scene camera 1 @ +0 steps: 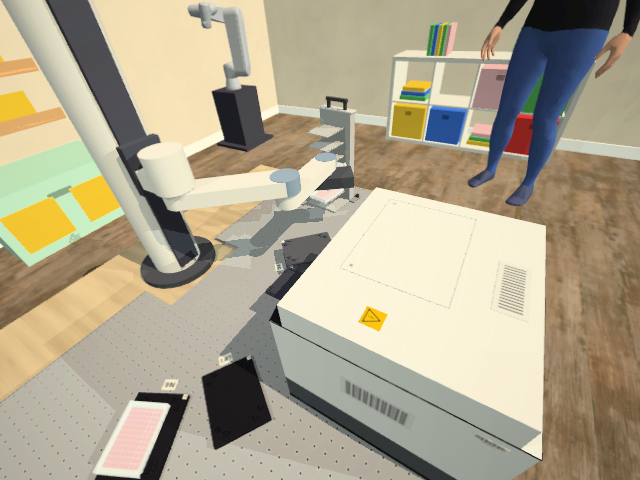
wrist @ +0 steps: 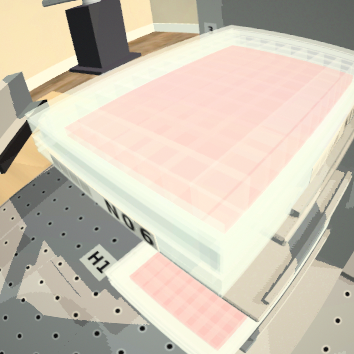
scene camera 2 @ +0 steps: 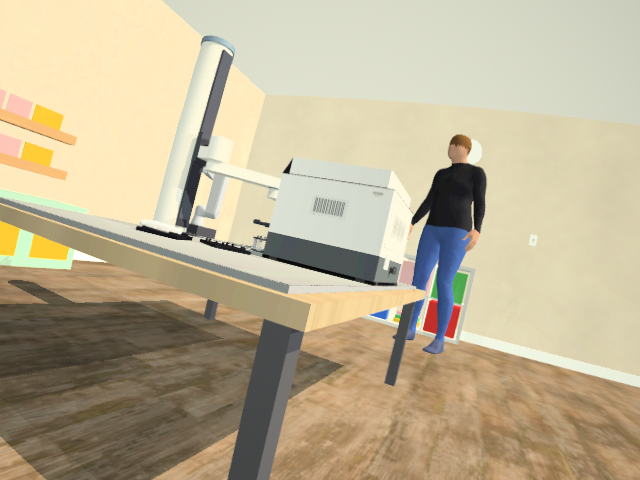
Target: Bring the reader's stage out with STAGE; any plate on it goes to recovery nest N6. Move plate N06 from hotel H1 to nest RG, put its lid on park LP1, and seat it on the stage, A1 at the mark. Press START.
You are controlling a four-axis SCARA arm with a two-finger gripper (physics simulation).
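Observation:
Visible in the pictures are an H1 label and a black LP1 pad.

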